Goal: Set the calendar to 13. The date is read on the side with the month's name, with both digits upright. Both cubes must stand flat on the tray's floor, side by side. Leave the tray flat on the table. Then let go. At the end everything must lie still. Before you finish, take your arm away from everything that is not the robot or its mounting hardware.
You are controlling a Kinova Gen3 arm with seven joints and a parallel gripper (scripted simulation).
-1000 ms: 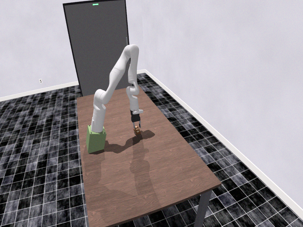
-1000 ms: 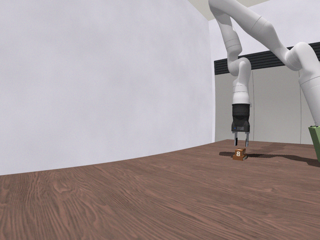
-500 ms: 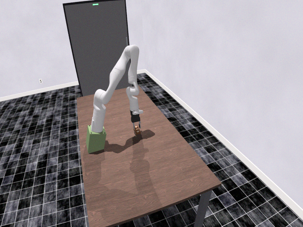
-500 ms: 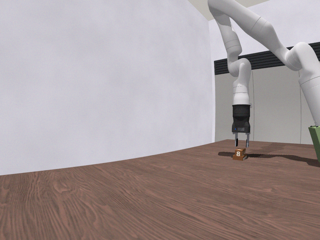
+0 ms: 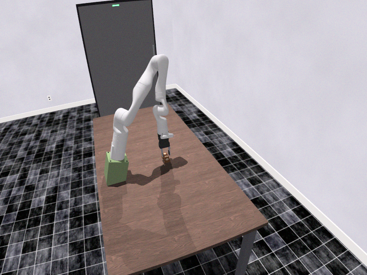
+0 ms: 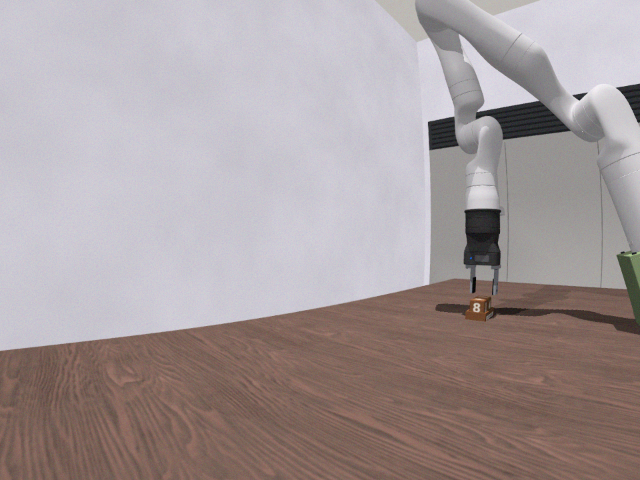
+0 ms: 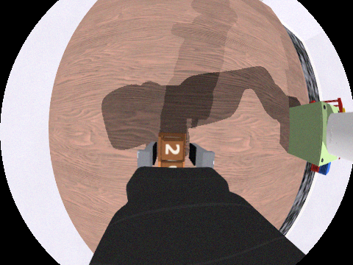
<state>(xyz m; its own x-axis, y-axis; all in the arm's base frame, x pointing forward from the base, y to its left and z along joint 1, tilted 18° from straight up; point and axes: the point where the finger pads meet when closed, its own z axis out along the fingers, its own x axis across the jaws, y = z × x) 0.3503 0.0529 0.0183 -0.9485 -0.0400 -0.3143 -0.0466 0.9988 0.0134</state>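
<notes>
My hand is 40 mm above the brown number cube. Round my hand: calendar tray 60 mm below, 20 mm to the left.
</notes>
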